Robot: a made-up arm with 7 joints. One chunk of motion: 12 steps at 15 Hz.
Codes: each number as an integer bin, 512 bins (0 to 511) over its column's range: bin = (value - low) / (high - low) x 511, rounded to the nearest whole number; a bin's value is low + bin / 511 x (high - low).
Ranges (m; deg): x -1.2..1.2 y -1.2..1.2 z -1.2..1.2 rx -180..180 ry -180..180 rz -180..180
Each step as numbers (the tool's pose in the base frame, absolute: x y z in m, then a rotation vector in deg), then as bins.
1 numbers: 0.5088 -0.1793 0.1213 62.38 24.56 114.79
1 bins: 364 217 281 344 290 418
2 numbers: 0.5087 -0.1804 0.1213 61.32 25.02 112.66
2 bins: 364 217 281 343 291 415
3 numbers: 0.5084 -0.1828 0.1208 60.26 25.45 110.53
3 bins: 364 217 281 341 292 412
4 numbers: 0.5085 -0.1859 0.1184 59.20 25.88 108.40
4 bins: 364 216 281 340 292 409
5 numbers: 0.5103 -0.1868 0.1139 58.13 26.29 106.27
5 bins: 364 216 280 338 293 406
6 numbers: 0.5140 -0.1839 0.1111 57.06 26.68 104.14
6 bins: 365 216 279 336 293 403
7 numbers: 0.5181 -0.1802 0.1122 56.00 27.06 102.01
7 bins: 366 217 279 335 294 400
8 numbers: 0.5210 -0.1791 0.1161 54.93 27.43 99.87
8 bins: 366 217 280 333 294 397
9 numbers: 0.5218 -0.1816 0.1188 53.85 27.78 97.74
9 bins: 367 217 281 332 295 394
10 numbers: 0.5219 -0.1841 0.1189 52.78 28.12 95.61
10 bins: 367 216 281 330 295 391
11 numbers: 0.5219 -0.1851 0.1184 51.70 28.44 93.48
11 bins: 367 216 281 329 296 388
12 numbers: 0.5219 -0.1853 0.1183 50.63 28.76 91.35
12 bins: 367 216 281 327 296 385
